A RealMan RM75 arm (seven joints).
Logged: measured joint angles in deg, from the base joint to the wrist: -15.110 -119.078 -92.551 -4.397 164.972 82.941 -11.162; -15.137 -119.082 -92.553 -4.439 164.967 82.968 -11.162; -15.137 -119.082 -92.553 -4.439 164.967 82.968 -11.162; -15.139 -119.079 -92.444 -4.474 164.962 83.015 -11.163; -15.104 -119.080 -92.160 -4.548 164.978 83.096 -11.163; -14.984 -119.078 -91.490 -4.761 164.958 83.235 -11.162; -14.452 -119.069 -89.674 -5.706 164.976 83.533 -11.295; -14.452 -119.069 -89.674 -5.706 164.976 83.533 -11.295; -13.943 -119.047 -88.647 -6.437 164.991 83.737 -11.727; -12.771 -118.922 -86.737 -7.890 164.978 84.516 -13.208; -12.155 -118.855 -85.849 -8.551 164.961 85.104 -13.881; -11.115 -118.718 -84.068 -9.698 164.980 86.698 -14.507; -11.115 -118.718 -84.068 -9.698 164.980 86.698 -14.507; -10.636 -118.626 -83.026 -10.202 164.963 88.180 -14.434
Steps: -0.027 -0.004 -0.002 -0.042 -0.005 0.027 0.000; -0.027 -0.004 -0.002 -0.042 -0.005 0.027 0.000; -0.029 -0.001 0.107 -0.077 -0.010 0.074 -0.001; 0.006 -0.002 0.391 -0.151 0.006 0.155 -0.001; 0.126 0.000 1.061 -0.364 -0.014 0.294 0.000; 0.658 0.009 2.877 -1.309 0.004 0.592 -0.133; 0.658 0.009 2.877 -1.309 0.004 0.592 -0.133; 1.167 0.031 3.904 -2.040 0.019 0.796 -0.565; 2.339 0.156 5.814 -3.493 0.006 1.575 -2.046; 2.955 0.223 6.702 -4.154 -0.011 2.163 -2.719; 3.995 0.360 8.483 -5.301 0.008 3.757 -3.345; 3.995 0.360 8.483 -5.301 0.008 3.757 -3.345; 4.474 0.452 9.525 -5.805 -0.009 5.239 -3.272
